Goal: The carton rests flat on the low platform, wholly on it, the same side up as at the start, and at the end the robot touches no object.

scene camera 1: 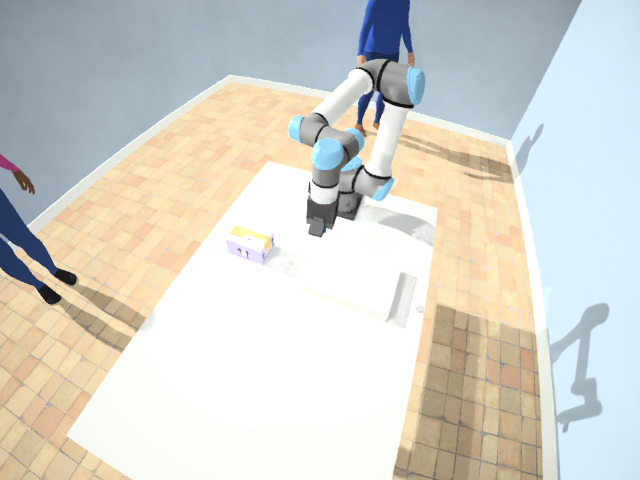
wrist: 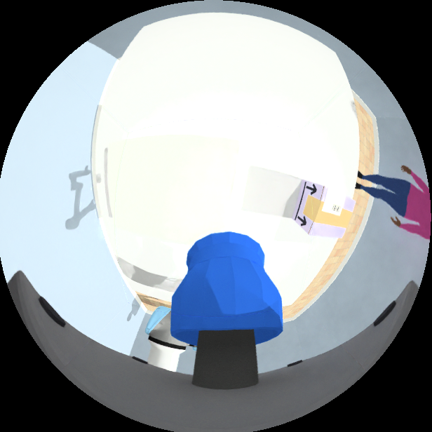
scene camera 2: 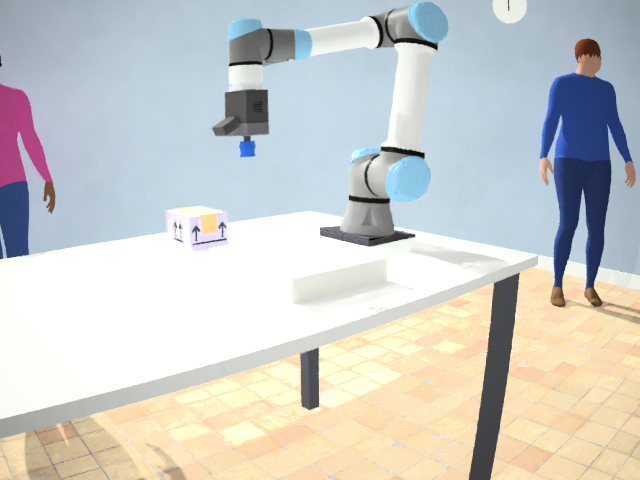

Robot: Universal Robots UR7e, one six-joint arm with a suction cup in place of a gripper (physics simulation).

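Where they show: end effector, tool point: (scene camera 2: pixel 247 156); arm's base, origin of the base link: (scene camera 1: pixel 340 201) (scene camera 2: pixel 367 231).
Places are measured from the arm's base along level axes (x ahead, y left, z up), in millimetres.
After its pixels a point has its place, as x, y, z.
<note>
A lilac carton (scene camera 1: pixel 249 251) @(444, -252, 52) (scene camera 2: pixel 196 227) @(430, -201, 44) (wrist: pixel 327 218) with orange tape and a white label on top stands upright on the white table, its printed arrows pointing up. The low white platform (scene camera 1: pixel 346 302) @(522, 143, 23) (scene camera 2: pixel 339 280) @(427, 303, 8) (wrist: pixel 175 185) lies on the table, apart from the carton, on the robot-base side near one long edge. My gripper, a blue suction cup (scene camera 2: pixel 247 149) (wrist: pixel 227 290), hangs high above the table with nothing on it, between the carton and the robot's base in scene camera 2's view. In scene camera 1's view the cup is mostly hidden behind the wrist camera.
The robot's base (scene camera 2: pixel 367 234) @(56, 50, 6) stands on a dark plate at the table's end. The white table (scene camera 1: pixel 248 387) @(887, -75, -17) (scene camera 2: pixel 129 320) @(810, 169, -17) has dark legs. A person in pink (scene camera 2: pixel 23 134) (wrist: pixel 419 207) stands beyond the carton's side; a person in blue (scene camera 1: pixel 385 31) (scene camera 2: pixel 584 118) stands behind the robot.
</note>
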